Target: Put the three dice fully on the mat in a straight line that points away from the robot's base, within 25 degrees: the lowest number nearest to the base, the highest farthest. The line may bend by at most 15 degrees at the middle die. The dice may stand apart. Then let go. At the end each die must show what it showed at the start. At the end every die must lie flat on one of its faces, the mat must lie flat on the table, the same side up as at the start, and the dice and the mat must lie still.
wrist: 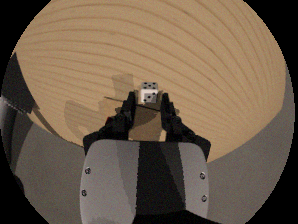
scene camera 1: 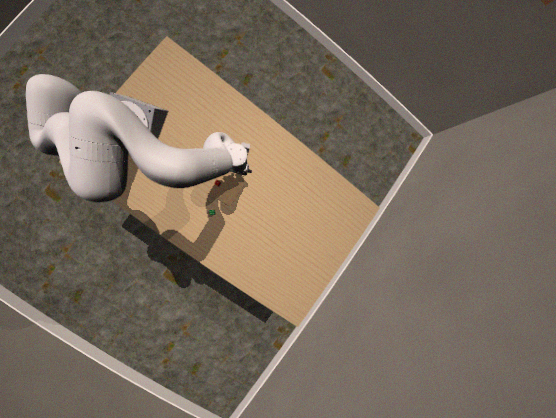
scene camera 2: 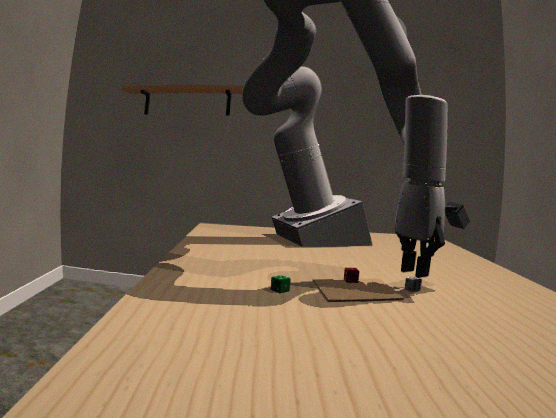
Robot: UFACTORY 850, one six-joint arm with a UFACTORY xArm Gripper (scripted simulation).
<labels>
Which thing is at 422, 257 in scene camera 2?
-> My gripper.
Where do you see a tan mat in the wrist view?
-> At 147, 121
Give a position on a tan mat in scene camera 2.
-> At 334, 290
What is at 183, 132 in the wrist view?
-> My gripper.
</labels>
